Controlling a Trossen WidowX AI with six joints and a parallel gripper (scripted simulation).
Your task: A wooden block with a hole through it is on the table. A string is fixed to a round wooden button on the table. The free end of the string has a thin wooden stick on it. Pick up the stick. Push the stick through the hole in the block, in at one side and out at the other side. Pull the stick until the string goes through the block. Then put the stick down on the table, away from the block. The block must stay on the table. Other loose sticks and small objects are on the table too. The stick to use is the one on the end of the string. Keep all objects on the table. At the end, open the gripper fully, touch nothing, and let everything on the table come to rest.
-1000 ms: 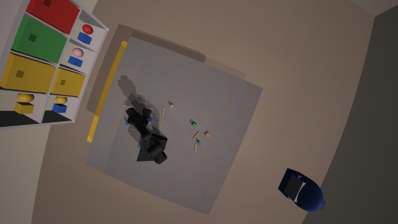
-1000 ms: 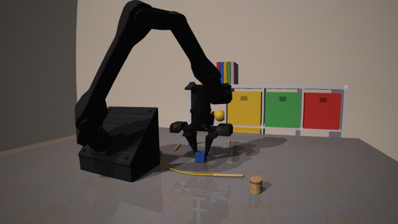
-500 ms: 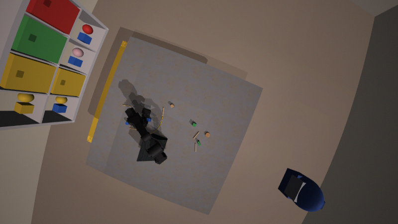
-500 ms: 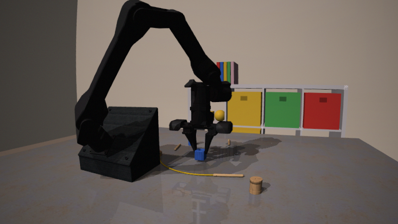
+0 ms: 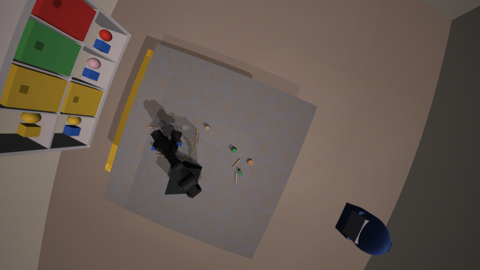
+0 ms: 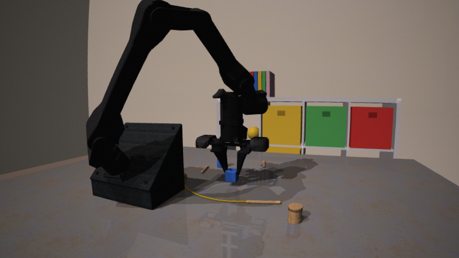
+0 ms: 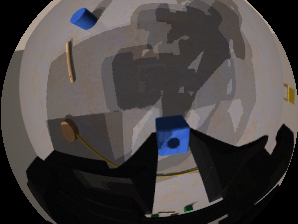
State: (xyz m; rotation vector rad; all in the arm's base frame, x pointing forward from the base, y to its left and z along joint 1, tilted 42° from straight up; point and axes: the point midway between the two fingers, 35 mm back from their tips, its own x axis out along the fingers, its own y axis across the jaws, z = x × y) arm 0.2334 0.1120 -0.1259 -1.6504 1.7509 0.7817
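Now: gripper tip 17 cm to the left of the wooden cylinder, 17 cm short of it and 2 cm above it. Round my gripper tip: blue block (right at my gripper tip); then blue cylinder (17 cm to the left, 9 cm behind, 1 cm below).
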